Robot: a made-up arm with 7 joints. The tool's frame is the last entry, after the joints.
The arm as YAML. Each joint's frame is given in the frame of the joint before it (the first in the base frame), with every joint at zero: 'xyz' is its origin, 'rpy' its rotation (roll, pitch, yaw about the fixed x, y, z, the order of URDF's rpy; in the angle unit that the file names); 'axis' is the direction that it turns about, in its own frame. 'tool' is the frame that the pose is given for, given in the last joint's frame.
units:
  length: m
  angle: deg
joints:
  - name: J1
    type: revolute
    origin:
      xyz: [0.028, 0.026, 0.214]
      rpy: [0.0, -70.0, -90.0]
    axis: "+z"
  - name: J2
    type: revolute
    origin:
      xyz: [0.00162, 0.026, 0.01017]
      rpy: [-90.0, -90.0, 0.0]
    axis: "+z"
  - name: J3
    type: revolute
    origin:
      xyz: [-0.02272, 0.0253, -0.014]
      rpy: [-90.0, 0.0, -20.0]
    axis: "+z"
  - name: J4
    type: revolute
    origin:
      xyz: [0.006, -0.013, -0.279]
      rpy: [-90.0, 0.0, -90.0]
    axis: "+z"
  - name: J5
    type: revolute
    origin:
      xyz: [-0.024, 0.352, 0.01]
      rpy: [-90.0, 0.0, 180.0]
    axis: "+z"
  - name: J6
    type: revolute
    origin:
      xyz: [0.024, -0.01, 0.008]
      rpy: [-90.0, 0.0, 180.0]
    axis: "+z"
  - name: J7
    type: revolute
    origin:
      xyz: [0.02, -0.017, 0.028]
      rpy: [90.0, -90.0, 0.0]
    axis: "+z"
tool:
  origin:
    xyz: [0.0, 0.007, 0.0]
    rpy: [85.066, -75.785, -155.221]
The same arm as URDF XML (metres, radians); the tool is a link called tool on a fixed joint. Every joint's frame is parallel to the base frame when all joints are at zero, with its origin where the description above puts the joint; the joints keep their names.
<robot name="arm">
<link name="base"/>
<link name="link1"/>
<link name="link2"/>
<link name="link3"/>
<link name="link4"/>
<link name="link5"/>
<link name="link6"/>
<link name="link7"/>
<link name="tool"/>
<joint name="J1" type="continuous"><parent link="base"/><child link="link1"/><origin xyz="0.028 0.026 0.214" rpy="0 0 0"/><axis xyz="0 0.9397 0.342"/></joint>
<joint name="J2" type="continuous"><parent link="link1"/><child link="link2"/><origin xyz="0.026 0.009 0.005" rpy="0 0 0"/><axis xyz="1 0 0"/></joint>
<joint name="J3" type="continuous"><parent link="link2"/><child link="link3"/><origin xyz="-0.014 -0.03 0.016" rpy="0 0 0"/><axis xyz="0 0 1"/></joint>
<joint name="J4" type="continuous"><parent link="link3"/><child link="link4"/><origin xyz="0.013 0.006 -0.279" rpy="0 0 0"/><axis xyz="0 1 0"/></joint>
<joint name="J5" type="continuous"><parent link="link4"/><child link="link5"/><origin xyz="-0.024 0.01 -0.352" rpy="0 0 0"/><axis xyz="0 0 1"/></joint>
<joint name="J6" type="continuous"><parent link="link5"/><child link="link6"/><origin xyz="-0.024 0.01 0.008" rpy="0 0 0"/><axis xyz="0 1 0"/></joint>
<joint name="J7" type="continuous"><parent link="link6"/><child link="link7"/><origin xyz="0.02 0.028 0.017" rpy="0 0 0"/><axis xyz="0 0 1"/></joint>
<joint name="tool_fixed" type="fixed"><parent link="link7"/><child link="tool"/><origin xyz="-0.007 0 0" rpy="1.4847 -1.3227 -1.1383"/></joint>
</robot>

